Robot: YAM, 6 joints.
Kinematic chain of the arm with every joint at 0, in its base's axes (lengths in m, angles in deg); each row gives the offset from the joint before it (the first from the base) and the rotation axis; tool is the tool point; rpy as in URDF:
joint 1: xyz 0 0 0.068 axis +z
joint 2: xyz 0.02 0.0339 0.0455 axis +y
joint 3: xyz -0.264 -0.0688 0 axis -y
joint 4: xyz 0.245 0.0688 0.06 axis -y
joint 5: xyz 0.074 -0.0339 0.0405 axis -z
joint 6: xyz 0.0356 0 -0.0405 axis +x
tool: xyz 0 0 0 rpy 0 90 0
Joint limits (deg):
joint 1: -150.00..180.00
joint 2: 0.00..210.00
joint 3: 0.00..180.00
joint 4: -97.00..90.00
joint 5: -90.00..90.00
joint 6: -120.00..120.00
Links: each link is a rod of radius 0.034 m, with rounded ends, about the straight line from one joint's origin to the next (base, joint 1, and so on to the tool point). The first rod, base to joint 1, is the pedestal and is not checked.
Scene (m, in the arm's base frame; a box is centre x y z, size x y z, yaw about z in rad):
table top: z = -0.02
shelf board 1: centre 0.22 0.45 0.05 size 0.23 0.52 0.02 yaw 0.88
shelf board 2: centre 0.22 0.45 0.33 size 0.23 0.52 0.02 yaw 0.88
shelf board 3: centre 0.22 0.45 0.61 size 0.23 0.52 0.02 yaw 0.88
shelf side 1: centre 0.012 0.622 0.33 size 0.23 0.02 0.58 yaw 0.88
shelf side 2: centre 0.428 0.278 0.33 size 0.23 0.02 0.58 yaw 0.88
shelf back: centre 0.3 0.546 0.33 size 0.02 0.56 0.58 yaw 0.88
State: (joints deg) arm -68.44 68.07 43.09 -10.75 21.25 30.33
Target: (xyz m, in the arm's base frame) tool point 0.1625 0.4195 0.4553
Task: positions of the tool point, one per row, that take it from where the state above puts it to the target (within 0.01 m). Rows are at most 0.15 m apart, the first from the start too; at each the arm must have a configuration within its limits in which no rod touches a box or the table.
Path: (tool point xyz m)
1: 0.1365 -0.2227 0.2812
2: 0.1833 -0.1876 0.3162
3: 0.2179 -0.1407 0.3513
4: 0.2370 -0.0868 0.3861
5: 0.2394 -0.0314 0.4200
6: 0.2259 0.0199 0.4526
7: 0.1990 0.0622 0.4835
8: 0.2312 0.1402 0.4916
9: 0.2385 0.2321 0.4899
10: 0.2160 0.3288 0.4778
11: 0.1625 0.4195 0.4554

